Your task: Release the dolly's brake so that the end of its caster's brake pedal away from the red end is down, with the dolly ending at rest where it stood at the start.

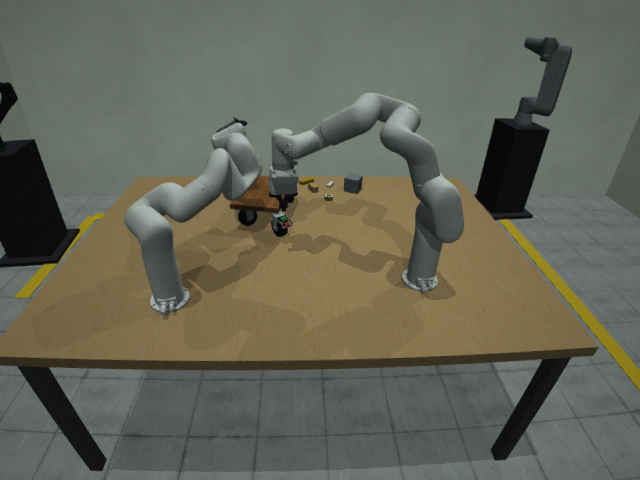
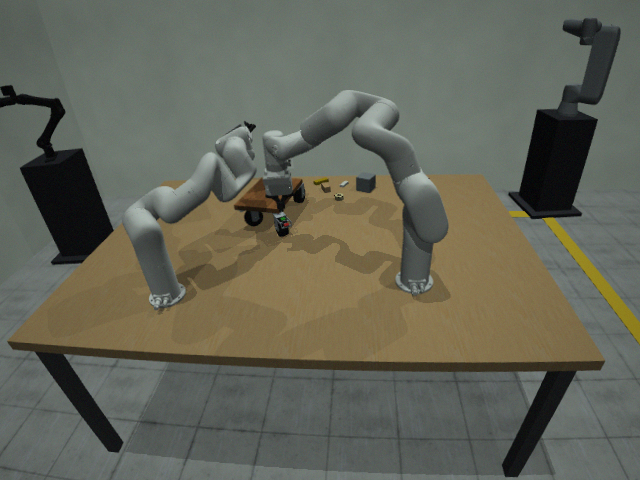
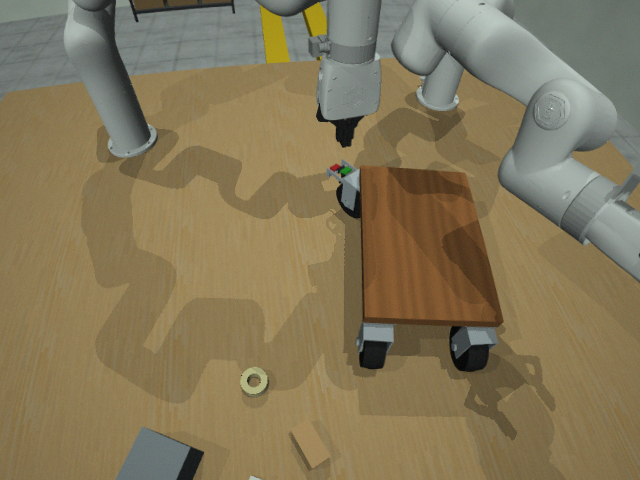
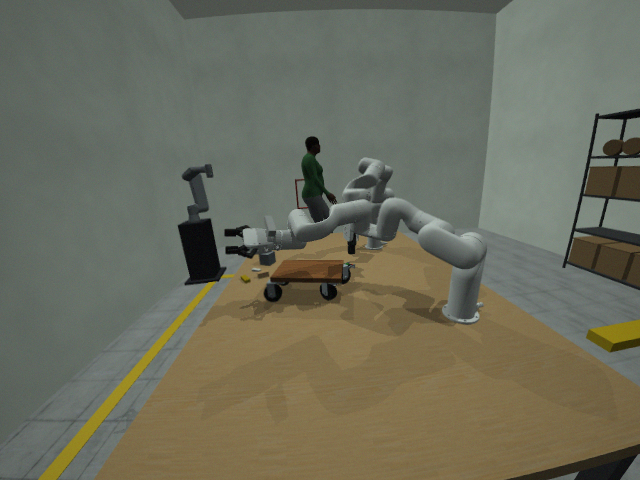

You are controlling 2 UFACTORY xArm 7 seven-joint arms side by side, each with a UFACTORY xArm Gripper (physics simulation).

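The dolly (image 1: 254, 199) (image 2: 258, 197) (image 3: 418, 248) (image 4: 310, 270) has a brown wooden deck and stands on its wheels on the table. Its caster's brake pedal sticks out at one corner, with a red end (image 1: 286, 224) (image 2: 286, 224) (image 3: 335, 167) outermost and a green end (image 1: 283, 218) (image 2: 283, 219) (image 3: 345, 170) nearer the deck. The pedal's tilt is too small to tell. My right gripper (image 1: 282, 208) (image 2: 280, 209) (image 3: 345, 145) (image 4: 351, 252) is shut and empty, pointing down above the pedal, apart from it. My left gripper (image 4: 227, 241) is open and empty, held level beyond the dolly's far end.
A grey box (image 1: 353, 183) (image 2: 366, 182) (image 3: 155, 457), a pale ring (image 1: 328, 197) (image 2: 338, 196) (image 3: 244, 382), a tan block (image 2: 325, 188) (image 3: 310, 444), a white piece (image 1: 329, 184) and a yellow piece (image 1: 306, 180) (image 4: 245, 279) lie near the table's far edge. My left forearm reaches beside the dolly.
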